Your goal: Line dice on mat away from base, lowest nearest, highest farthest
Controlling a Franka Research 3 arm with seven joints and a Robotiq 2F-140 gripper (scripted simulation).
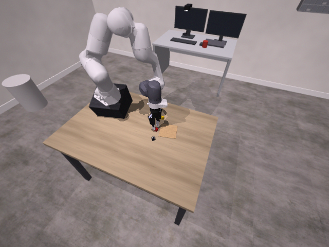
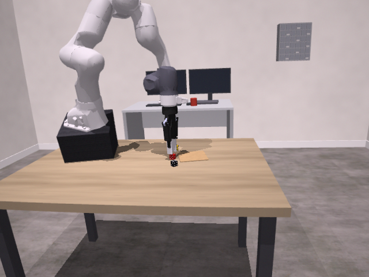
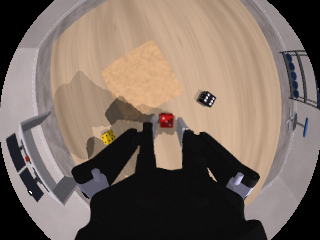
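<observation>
Now: the red die 5 cm below my hand. The rest, counted from my hand: yellow die: 1 cm behind, 14 cm to the left, 5 cm below; black die: 3 cm ahead, 9 cm to the right, 5 cm below; tan mat: 10 cm ahead, 4 cm to the left, 6 cm below.
</observation>
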